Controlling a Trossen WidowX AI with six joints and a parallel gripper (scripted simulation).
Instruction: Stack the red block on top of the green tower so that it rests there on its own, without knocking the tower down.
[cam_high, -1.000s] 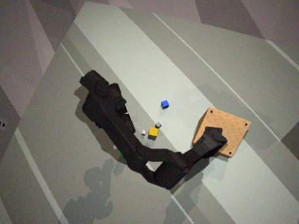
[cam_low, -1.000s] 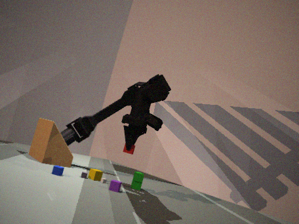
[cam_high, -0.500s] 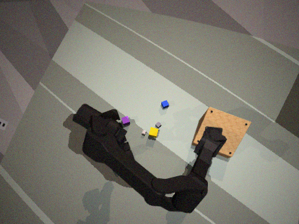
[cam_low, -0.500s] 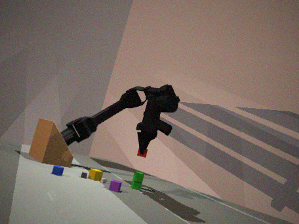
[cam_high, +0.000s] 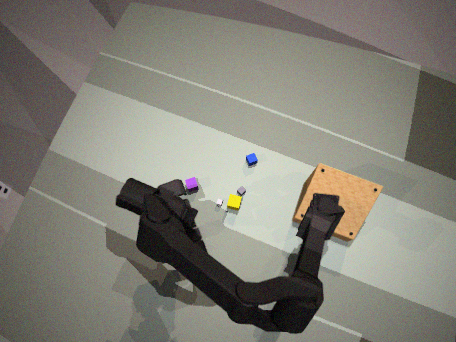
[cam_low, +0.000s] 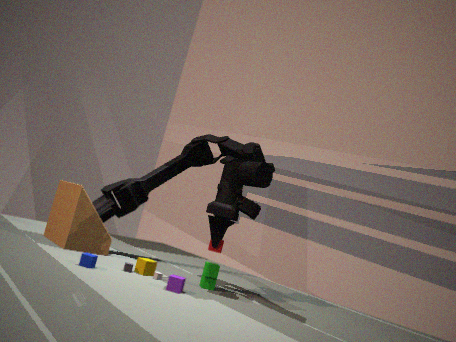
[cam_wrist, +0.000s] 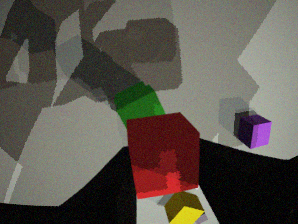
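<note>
My gripper tip is now 5 cm above the small green shape. Round my gripper tip: purple block 14 cm to the right, 8 cm below, 3 cm ahead; then yellow block 10 cm to the right, 10 cm behind, 8 cm below; then red block 1 cm above.
</note>
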